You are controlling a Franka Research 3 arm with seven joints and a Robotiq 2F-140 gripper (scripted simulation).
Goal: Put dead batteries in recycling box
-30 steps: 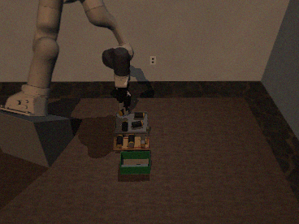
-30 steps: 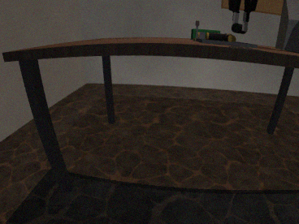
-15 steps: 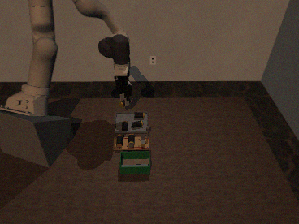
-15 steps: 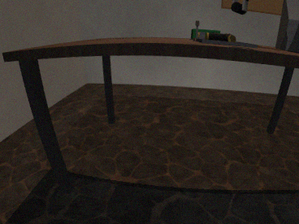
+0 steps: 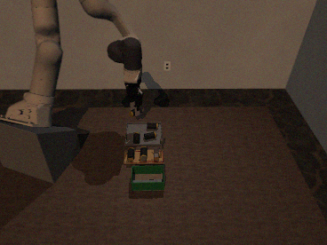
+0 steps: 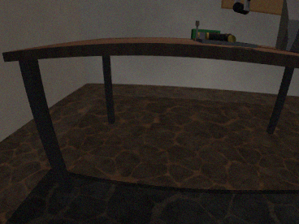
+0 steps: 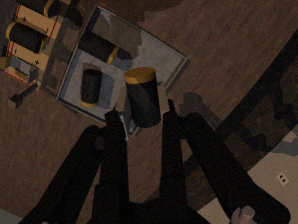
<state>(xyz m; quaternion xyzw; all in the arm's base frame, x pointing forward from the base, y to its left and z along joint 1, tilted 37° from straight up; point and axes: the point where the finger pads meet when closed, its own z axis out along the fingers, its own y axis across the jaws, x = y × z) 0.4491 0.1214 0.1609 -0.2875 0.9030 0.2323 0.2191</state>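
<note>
Now: hand 140 mm short of the yellow bulb, 170 mm to the left of it and 80 mm above it. Also, from my hand: grey tray 50 mm ahead, 30 mm to the right, 160 mm below; green recycling box 70 mm ahead, 360 mm to the right, 140 mm below.
</note>
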